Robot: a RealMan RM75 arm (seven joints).
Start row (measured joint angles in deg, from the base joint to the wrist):
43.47, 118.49, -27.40, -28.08, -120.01, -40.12, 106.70
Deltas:
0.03, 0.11, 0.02, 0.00, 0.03, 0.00, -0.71
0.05, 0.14, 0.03, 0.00, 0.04, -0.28, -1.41
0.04, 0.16, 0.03, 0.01, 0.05, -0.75, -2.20
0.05, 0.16, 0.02, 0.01, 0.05, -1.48, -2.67
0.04, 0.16, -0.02, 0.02, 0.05, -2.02, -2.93
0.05, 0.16, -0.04, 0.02, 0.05, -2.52, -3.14
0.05, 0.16, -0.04, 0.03, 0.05, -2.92, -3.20
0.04, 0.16, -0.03, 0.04, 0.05, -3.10, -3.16
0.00, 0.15, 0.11, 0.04, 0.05, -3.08, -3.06
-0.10, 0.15, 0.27, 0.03, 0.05, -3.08, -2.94
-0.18, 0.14, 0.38, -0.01, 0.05, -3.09, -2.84
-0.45, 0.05, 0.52, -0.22, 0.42, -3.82, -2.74
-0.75, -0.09, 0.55, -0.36, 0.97, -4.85, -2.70
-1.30, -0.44, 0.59, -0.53, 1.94, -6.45, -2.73
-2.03, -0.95, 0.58, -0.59, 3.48, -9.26, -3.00
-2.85, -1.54, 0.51, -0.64, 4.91, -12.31, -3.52
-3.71, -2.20, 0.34, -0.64, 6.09, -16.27, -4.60
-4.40, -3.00, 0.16, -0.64, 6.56, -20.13, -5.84
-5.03, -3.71, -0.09, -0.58, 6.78, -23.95, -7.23
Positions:
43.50, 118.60, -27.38, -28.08, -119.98, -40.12, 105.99
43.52, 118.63, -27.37, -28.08, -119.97, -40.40, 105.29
43.51, 118.65, -27.37, -28.07, -119.96, -40.87, 104.50
43.52, 118.65, -27.38, -28.07, -119.96, -41.60, 104.03
43.51, 118.65, -27.42, -28.06, -119.96, -42.14, 103.77
43.52, 118.65, -27.44, -28.06, -119.96, -42.64, 103.56
43.52, 118.65, -27.44, -28.05, -119.96, -43.04, 103.50
43.51, 118.65, -27.43, -28.04, -119.96, -43.22, 103.54
43.47, 118.64, -27.29, -28.04, -119.96, -43.20, 103.64
43.37, 118.64, -27.13, -28.05, -119.96, -43.20, 103.76
43.29, 118.63, -27.02, -28.09, -119.96, -43.21, 103.86
43.02, 118.54, -26.88, -28.30, -119.59, -43.94, 103.96
42.72, 118.40, -26.85, -28.44, -119.04, -44.97, 104.00
42.17, 118.05, -26.81, -28.61, -118.07, -46.57, 103.97
41.44, 117.54, -26.82, -28.67, -116.53, -49.38, 103.70
40.62, 116.95, -26.89, -28.72, -115.10, -52.43, 103.18
39.76, 116.29, -27.06, -28.72, -113.92, -56.39, 102.10
39.07, 115.49, -27.24, -28.72, -113.45, -60.25, 100.86
38.44, 114.78, -27.49, -28.66, -113.23, -64.07, 99.47

